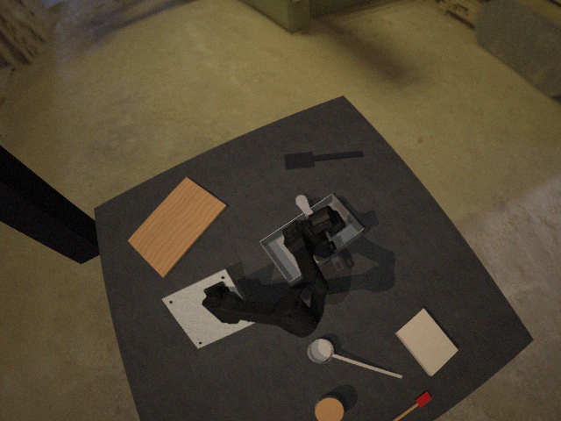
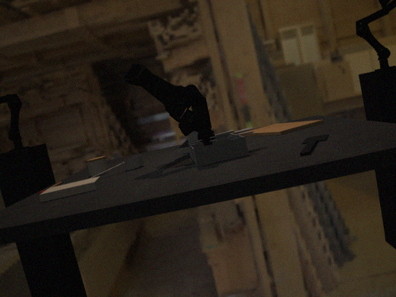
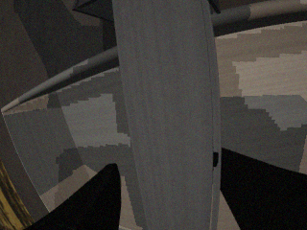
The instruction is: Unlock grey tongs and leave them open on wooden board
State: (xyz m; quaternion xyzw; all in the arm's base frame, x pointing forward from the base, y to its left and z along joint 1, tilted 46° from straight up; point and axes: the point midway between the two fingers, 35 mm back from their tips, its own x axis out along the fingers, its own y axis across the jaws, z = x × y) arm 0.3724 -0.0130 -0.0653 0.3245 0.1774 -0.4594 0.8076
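The grey roasting tin lies 4 cm behind my gripper tip and 3 cm to the left of it. Round my gripper tip: black spatula: 15 cm ahead, 33 cm to the left, 3 cm below; then white block: 11 cm ahead, 46 cm to the right, 2 cm below; then tan-topped cylinder: 25 cm behind, 48 cm to the right.
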